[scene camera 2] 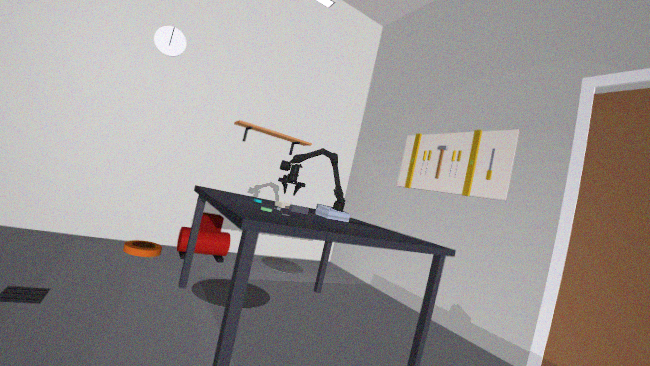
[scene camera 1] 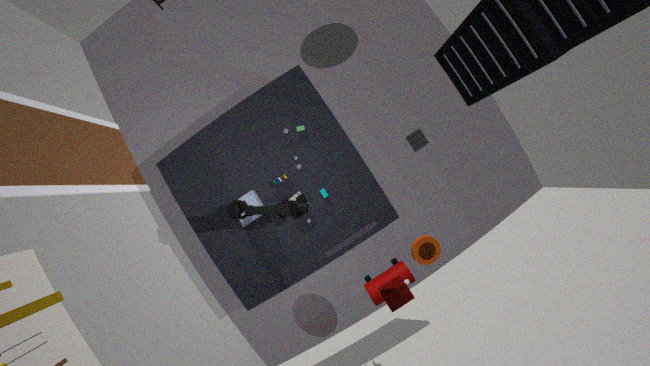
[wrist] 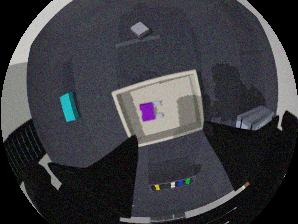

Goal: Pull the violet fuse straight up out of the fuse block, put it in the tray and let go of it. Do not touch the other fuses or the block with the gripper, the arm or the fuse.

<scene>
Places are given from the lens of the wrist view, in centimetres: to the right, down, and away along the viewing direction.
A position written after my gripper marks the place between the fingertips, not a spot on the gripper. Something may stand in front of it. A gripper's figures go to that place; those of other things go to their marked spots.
my gripper (wrist: 171, 133): 2, 2, 9
cream tray (wrist: 180, 105): 5, -1, 18
</scene>
